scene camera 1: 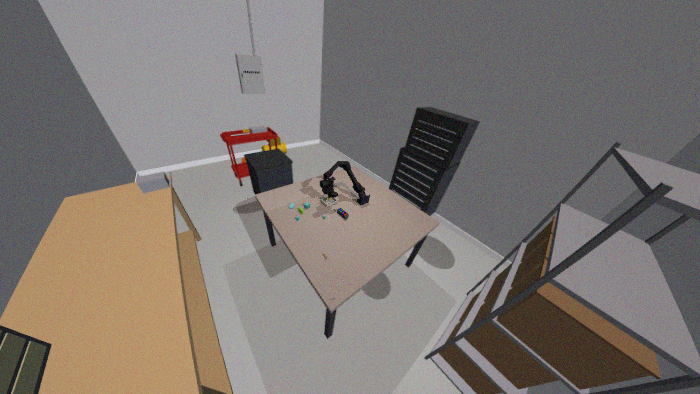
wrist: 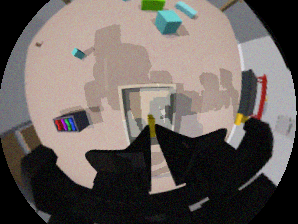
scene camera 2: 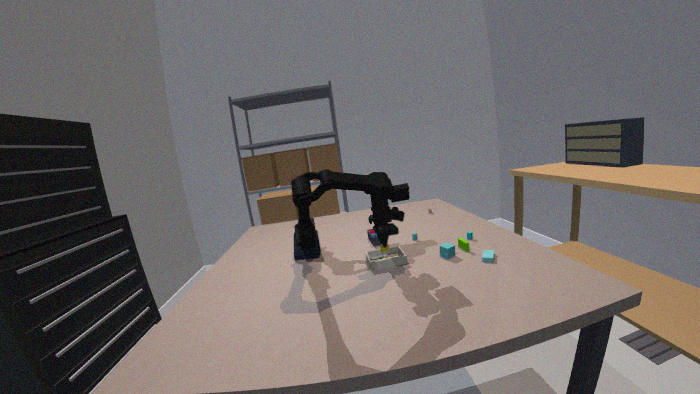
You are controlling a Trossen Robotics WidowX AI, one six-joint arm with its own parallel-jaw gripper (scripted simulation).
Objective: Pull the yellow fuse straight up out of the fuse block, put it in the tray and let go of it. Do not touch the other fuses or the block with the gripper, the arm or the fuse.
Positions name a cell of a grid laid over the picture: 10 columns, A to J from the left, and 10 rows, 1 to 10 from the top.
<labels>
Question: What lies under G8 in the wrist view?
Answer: The gripper.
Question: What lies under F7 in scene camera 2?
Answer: A tray.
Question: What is the gripper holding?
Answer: A yellow fuse.
</labels>
